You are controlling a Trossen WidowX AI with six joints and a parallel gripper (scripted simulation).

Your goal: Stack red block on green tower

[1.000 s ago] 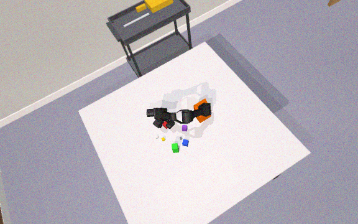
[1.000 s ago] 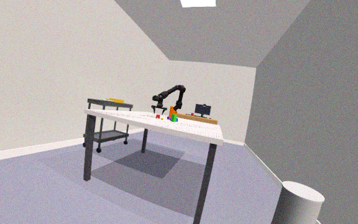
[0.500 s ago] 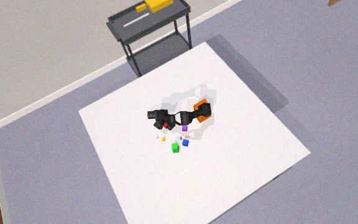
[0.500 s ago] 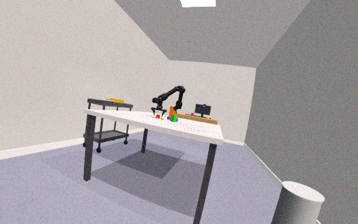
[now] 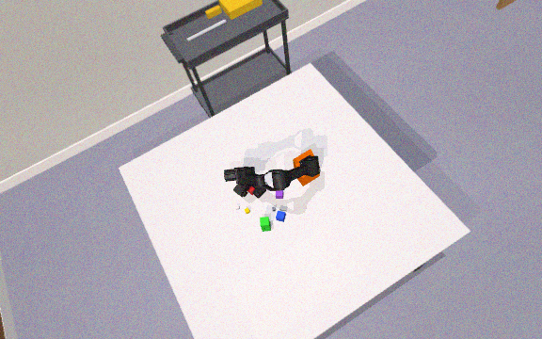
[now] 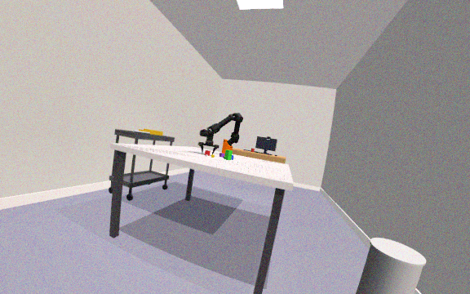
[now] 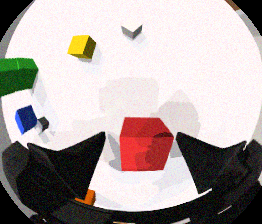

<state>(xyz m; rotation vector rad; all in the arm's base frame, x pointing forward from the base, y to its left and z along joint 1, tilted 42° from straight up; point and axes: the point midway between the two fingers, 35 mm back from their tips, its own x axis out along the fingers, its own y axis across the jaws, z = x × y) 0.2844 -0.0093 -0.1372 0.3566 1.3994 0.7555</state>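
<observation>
The blue cube is 21 cm to the left of my gripper tip, 5 cm behind it and 1 cm above it. From my gripper tip the other things lie so: purple cube 11 cm to the left, 10 cm behind, 1 cm above; red block 1 cm above; small yellow cube 9 cm to the left, 8 cm ahead.
</observation>
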